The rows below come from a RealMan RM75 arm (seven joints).
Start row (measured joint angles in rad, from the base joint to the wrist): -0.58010, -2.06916, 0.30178, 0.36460, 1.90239, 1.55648, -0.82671
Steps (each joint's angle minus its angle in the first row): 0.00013, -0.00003, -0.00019, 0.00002, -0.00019, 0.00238, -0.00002; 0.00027, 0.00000, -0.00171, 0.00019, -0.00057, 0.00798, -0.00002; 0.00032, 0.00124, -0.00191, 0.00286, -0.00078, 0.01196, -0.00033; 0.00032, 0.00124, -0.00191, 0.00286, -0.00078, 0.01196, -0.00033; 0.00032, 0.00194, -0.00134, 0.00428, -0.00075, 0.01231, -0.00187; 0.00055, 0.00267, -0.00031, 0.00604, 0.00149, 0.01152, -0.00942; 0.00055, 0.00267, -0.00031, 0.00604, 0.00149, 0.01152, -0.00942; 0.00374, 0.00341, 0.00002, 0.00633, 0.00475, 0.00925, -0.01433; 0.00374, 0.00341, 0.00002, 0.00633, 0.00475, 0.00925, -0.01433; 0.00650, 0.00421, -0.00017, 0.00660, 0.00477, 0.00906, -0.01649; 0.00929, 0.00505, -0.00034, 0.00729, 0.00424, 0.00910, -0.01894; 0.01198, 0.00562, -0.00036, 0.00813, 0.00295, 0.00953, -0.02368; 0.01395, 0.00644, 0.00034, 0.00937, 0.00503, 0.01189, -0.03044; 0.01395, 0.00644, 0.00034, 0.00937, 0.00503, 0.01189, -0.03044; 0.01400, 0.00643, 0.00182, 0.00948, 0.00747, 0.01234, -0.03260; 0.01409, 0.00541, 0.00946, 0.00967, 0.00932, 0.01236, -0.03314; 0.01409, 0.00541, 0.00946, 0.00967, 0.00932, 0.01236, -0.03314; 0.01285, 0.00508, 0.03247, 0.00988, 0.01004, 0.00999, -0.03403; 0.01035, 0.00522, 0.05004, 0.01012, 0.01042, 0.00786, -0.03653; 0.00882, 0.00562, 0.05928, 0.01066, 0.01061, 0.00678, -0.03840; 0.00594, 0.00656, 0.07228, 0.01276, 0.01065, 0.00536, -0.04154; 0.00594, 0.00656, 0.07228, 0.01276, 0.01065, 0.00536, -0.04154; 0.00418, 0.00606, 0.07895, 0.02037, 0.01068, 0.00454, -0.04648
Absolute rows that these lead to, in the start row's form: -0.57997, -2.06919, 0.30159, 0.36462, 1.90220, 1.55886, -0.82673; -0.57983, -2.06916, 0.30007, 0.36479, 1.90182, 1.56446, -0.82673; -0.57978, -2.06792, 0.29987, 0.36746, 1.90161, 1.56844, -0.82704; -0.57978, -2.06792, 0.29987, 0.36746, 1.90161, 1.56844, -0.82704; -0.57978, -2.06722, 0.30044, 0.36888, 1.90164, 1.56879, -0.82858; -0.57955, -2.06649, 0.30147, 0.37064, 1.90388, 1.56800, -0.83613; -0.57955, -2.06649, 0.30147, 0.37064, 1.90388, 1.56800, -0.83613; -0.57636, -2.06575, 0.30180, 0.37093, 1.90714, 1.56573, -0.84104; -0.57636, -2.06575, 0.30180, 0.37093, 1.90714, 1.56573, -0.84104; -0.57360, -2.06495, 0.30161, 0.37120, 1.90716, 1.56554, -0.84320; -0.57081, -2.06411, 0.30144, 0.37189, 1.90663, 1.56558, -0.84565; -0.56812, -2.06354, 0.30142, 0.37273, 1.90534, 1.56601, -0.85039; -0.56615, -2.06272, 0.30212, 0.37397, 1.90742, 1.56837, -0.85715; -0.56615, -2.06272, 0.30212, 0.37397, 1.90742, 1.56837, -0.85715; -0.56610, -2.06273, 0.30360, 0.37408, 1.90986, 1.56882, -0.85931; -0.56601, -2.06375, 0.31124, 0.37427, 1.91171, 1.56884, -0.85985; -0.56601, -2.06375, 0.31124, 0.37427, 1.91171, 1.56884, -0.85985; -0.56725, -2.06408, 0.33425, 0.37448, 1.91243, 1.56647, -0.86074; -0.56975, -2.06394, 0.35182, 0.37472, 1.91281, 1.56434, -0.86324; -0.57128, -2.06354, 0.36106, 0.37526, 1.91300, 1.56326, -0.86511; -0.57416, -2.06260, 0.37406, 0.37736, 1.91304, 1.56184, -0.86825; -0.57416, -2.06260, 0.37406, 0.37736, 1.91304, 1.56184, -0.86825; -0.57592, -2.06310, 0.38073, 0.38497, 1.91307, 1.56102, -0.87319
